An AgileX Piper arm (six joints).
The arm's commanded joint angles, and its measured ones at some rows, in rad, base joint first. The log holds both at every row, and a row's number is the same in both.
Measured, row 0:
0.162, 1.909, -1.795, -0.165, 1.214, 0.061
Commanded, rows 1 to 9:
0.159, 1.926, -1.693, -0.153, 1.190, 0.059
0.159, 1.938, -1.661, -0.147, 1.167, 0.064
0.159, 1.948, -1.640, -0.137, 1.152, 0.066
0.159, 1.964, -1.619, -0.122, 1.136, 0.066
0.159, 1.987, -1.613, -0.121, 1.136, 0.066
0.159, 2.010, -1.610, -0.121, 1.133, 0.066
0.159, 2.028, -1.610, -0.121, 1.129, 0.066
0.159, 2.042, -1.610, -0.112, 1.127, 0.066
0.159, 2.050, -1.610, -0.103, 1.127, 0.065
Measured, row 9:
0.162, 2.037, -1.613, -0.119, 1.131, 0.064
